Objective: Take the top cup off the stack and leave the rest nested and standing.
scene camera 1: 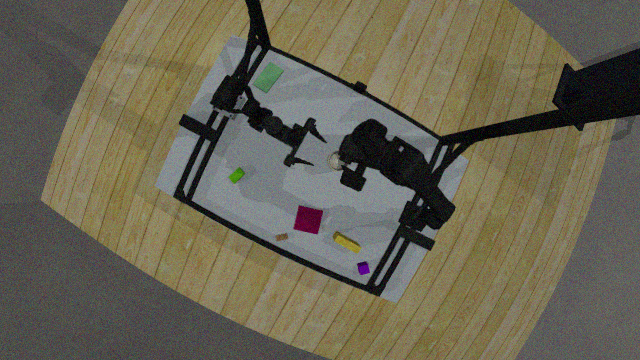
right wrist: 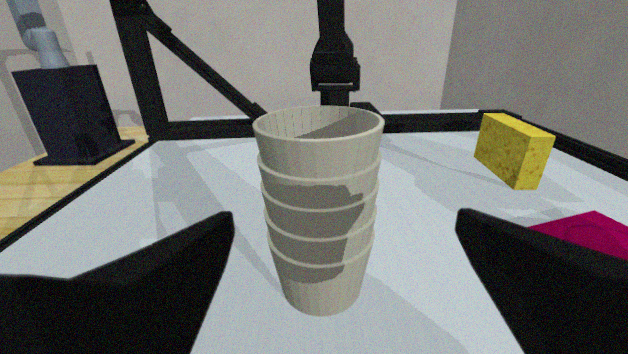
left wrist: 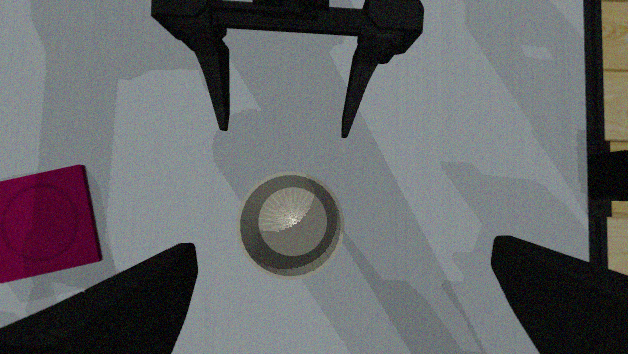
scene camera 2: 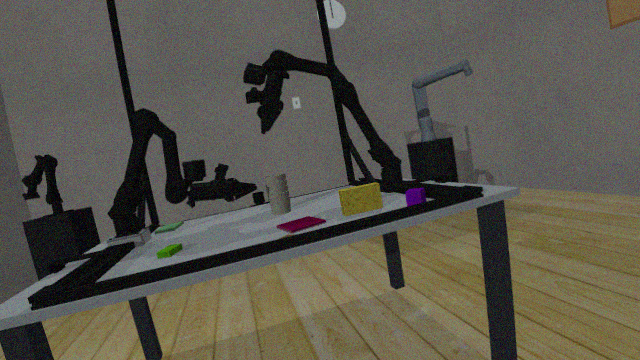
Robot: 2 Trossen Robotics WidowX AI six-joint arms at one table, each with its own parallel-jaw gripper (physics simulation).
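Frame: origin at the left arm's base, x ahead, y left, z up, level; metres.
Seen in the pictures: left gripper, fingertip midpoint: (left wrist: 344, 253) (scene camera 2: 264, 132); right gripper, fingertip midpoint: (scene camera 1: 320, 154) (right wrist: 344, 220) (left wrist: 284, 134) (scene camera 2: 256, 186); left arm's base, origin of the base link: (scene camera 1: 414, 216) (scene camera 2: 393, 183); right arm's base, origin of the base link: (scene camera 2: 128, 234).
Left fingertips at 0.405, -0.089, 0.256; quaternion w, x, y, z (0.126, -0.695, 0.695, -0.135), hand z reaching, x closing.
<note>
Pixels of each thing's middle, then the offset from my left fingertips to it, as dx, dy, dz. "spot": a spot on its surface instead.
- magenta square, surface spot: (scene camera 2: 301, 224) (scene camera 1: 305, 225) spot: +0.003, +0.301, -0.269
- yellow sponge, body centre: (right wrist: 508, 148) (scene camera 2: 360, 198) (scene camera 1: 346, 242) -0.175, +0.295, -0.242
- purple cube, body centre: (scene camera 2: 415, 197) (scene camera 1: 363, 268) -0.297, +0.376, -0.257
- small brown block, body centre: (scene camera 1: 281, 237) +0.068, +0.387, -0.273
- green block, body centre: (scene camera 2: 170, 250) (scene camera 1: 236, 175) +0.335, +0.232, -0.270
- pale green pad, body centre: (scene camera 2: 169, 227) (scene camera 1: 268, 77) +0.391, -0.187, -0.272
A stack of several nested beige cups (scene camera 1: 335, 161) (scene camera 2: 279, 195) stands upright on the table. Its top cup (left wrist: 291, 265) (right wrist: 320, 157) has an open rim facing up. My left gripper (scene camera 2: 265, 131) (left wrist: 344, 253) is open and empty, pointing down high above the stack; the left arm hides its fingers in scene camera 1. My right gripper (scene camera 1: 319, 153) (scene camera 2: 255, 187) (left wrist: 284, 134) (right wrist: 344, 220) is open and empty. It lies about level beside the stack, pointing at it, with its fingertips short of the cups.
A magenta square (scene camera 1: 308, 220) (scene camera 2: 301, 224), yellow sponge (scene camera 1: 346, 242) (scene camera 2: 361, 199) (right wrist: 510, 150), purple cube (scene camera 1: 363, 268) (scene camera 2: 415, 196) and small brown block (scene camera 1: 281, 237) lie toward the front. A green block (scene camera 1: 236, 175) (scene camera 2: 169, 250) and pale green pad (scene camera 1: 268, 77) are at left.
</note>
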